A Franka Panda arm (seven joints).
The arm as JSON. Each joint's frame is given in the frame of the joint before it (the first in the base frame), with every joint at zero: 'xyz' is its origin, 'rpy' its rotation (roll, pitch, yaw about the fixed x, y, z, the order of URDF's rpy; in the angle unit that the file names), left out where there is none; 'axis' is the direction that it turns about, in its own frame. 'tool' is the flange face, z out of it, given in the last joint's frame.
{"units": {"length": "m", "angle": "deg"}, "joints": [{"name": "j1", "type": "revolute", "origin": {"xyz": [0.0, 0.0, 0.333]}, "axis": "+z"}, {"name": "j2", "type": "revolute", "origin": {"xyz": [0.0, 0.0, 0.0]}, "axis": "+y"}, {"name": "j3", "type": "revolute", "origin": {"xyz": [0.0, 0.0, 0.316]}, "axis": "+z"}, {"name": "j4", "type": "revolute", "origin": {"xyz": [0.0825, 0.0, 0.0]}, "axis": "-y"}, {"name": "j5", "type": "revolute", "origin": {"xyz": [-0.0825, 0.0, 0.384]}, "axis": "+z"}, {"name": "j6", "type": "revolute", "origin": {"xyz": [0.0, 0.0, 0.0]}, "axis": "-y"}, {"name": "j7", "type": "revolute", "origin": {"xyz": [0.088, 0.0, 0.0]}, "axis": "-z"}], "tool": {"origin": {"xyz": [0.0, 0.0, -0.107], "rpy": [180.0, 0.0, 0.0]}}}
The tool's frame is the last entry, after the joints.
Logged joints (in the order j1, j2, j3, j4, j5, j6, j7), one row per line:
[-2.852 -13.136 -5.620 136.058 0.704 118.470 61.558]
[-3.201 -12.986 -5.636 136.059 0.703 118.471 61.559]
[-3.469 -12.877 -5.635 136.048 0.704 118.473 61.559]
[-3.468 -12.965 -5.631 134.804 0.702 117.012 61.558]
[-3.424 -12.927 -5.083 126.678 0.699 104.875 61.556]
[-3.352 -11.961 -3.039 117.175 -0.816 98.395 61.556]
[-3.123 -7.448 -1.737 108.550 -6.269 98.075 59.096]
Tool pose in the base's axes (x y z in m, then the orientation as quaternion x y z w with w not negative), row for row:
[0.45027 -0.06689 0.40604 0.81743 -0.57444 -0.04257 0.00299]
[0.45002 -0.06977 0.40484 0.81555 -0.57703 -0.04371 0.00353]
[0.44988 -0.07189 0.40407 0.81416 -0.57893 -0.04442 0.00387]
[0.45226 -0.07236 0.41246 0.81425 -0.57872 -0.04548 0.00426]
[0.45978 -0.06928 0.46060 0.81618 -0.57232 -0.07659 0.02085]
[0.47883 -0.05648 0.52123 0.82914 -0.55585 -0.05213 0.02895]
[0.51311 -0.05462 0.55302 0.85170 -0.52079 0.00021 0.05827]
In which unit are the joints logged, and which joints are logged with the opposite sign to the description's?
The joints are logged in degrees. Opposite sign: j4.
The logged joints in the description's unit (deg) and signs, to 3 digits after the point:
[-2.852 -13.136 -5.620 -136.058 0.704 118.470 61.558]
[-3.201 -12.986 -5.636 -136.059 0.703 118.471 61.559]
[-3.469 -12.877 -5.635 -136.048 0.704 118.473 61.559]
[-3.468 -12.965 -5.631 -134.804 0.702 117.012 61.558]
[-3.424 -12.927 -5.083 -126.678 0.699 104.875 61.556]
[-3.352 -11.961 -3.039 -117.175 -0.816 98.395 61.556]
[-3.123 -7.448 -1.737 -108.550 -6.269 98.075 59.096]

